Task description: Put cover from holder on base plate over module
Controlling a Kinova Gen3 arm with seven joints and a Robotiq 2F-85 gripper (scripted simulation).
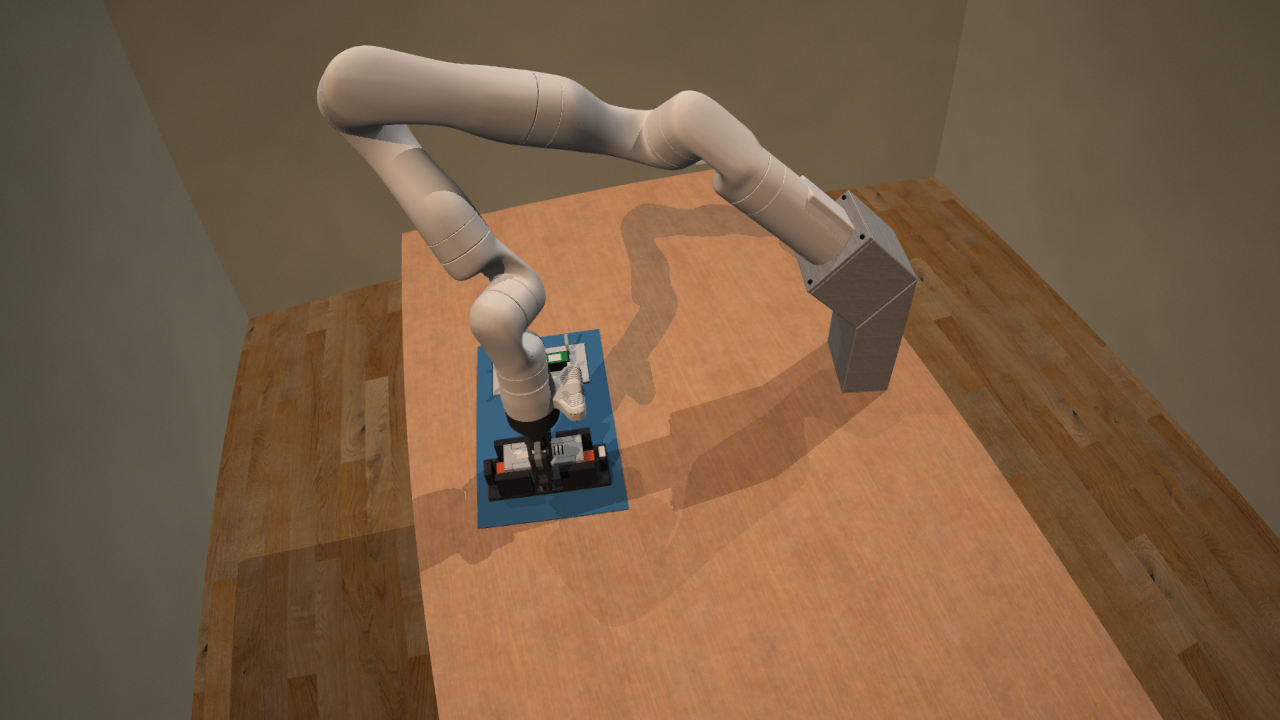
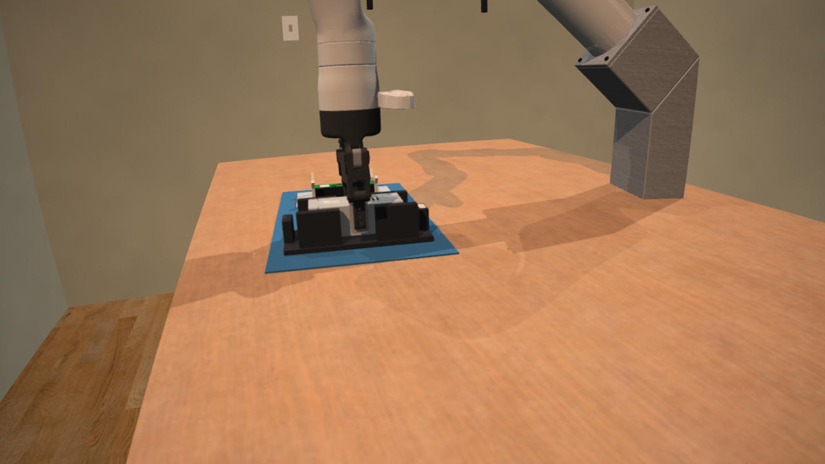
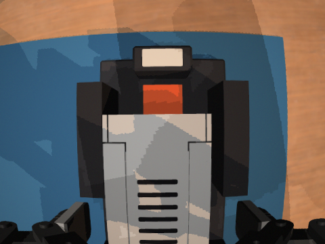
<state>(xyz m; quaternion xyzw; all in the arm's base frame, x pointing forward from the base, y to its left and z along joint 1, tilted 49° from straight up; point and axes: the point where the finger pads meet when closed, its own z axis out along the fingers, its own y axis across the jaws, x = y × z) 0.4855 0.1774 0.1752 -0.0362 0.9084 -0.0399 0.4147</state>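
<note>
My hand is right at the light grey cover.
</note>
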